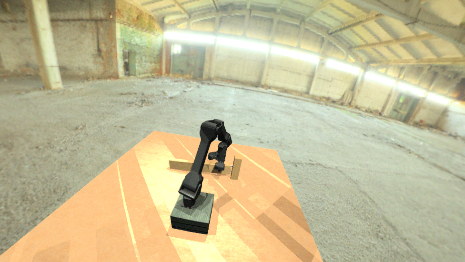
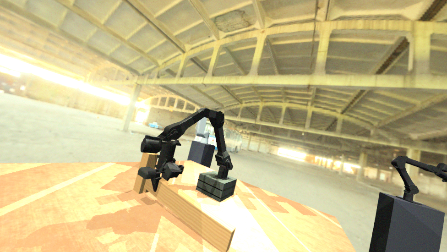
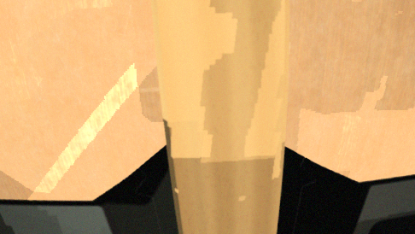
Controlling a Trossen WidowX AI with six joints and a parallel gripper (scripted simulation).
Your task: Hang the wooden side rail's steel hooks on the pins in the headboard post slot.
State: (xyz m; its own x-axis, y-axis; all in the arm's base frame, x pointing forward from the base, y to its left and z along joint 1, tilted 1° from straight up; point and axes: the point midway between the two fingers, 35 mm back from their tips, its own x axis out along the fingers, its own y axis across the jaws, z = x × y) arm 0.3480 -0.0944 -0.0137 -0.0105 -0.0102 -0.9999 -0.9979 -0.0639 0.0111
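The upright headboard post lies 110 mm to the right of my gripper tip, 40 mm above it and 10 mm ahead of it.
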